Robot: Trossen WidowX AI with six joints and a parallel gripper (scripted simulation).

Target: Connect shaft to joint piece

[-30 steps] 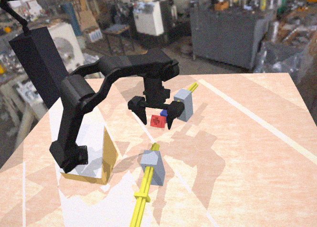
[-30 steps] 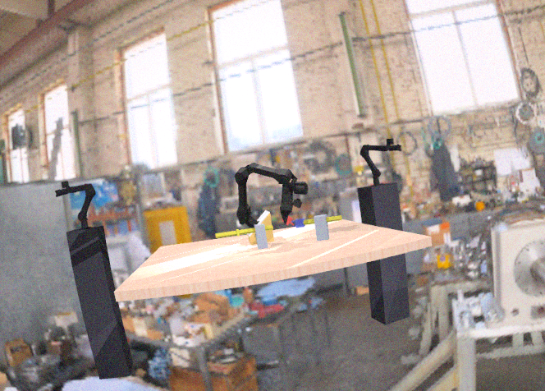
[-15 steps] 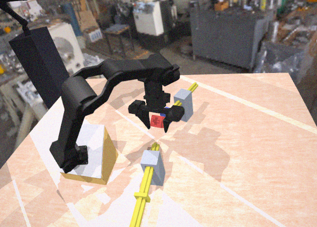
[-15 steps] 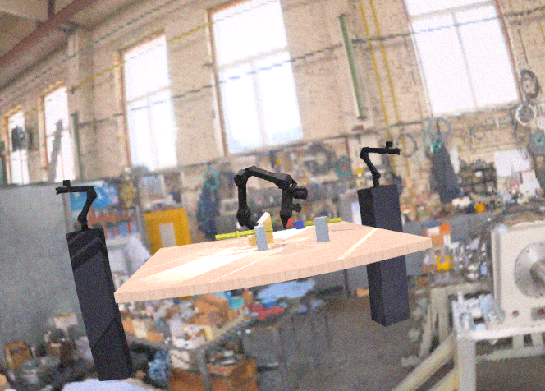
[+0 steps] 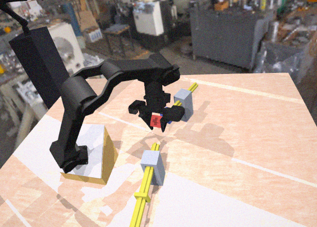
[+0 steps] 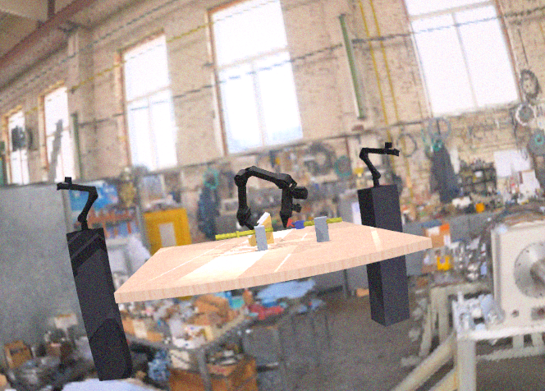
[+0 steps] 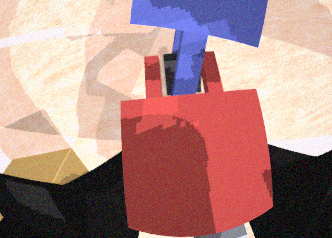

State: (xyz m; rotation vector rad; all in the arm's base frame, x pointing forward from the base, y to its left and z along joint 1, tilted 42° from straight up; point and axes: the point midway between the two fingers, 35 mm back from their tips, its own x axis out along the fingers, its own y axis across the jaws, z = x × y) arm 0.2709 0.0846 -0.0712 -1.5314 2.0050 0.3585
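My gripper tip is now 10 mm short of the red joint piece, 20 mm to the right of it and 30 mm below it.
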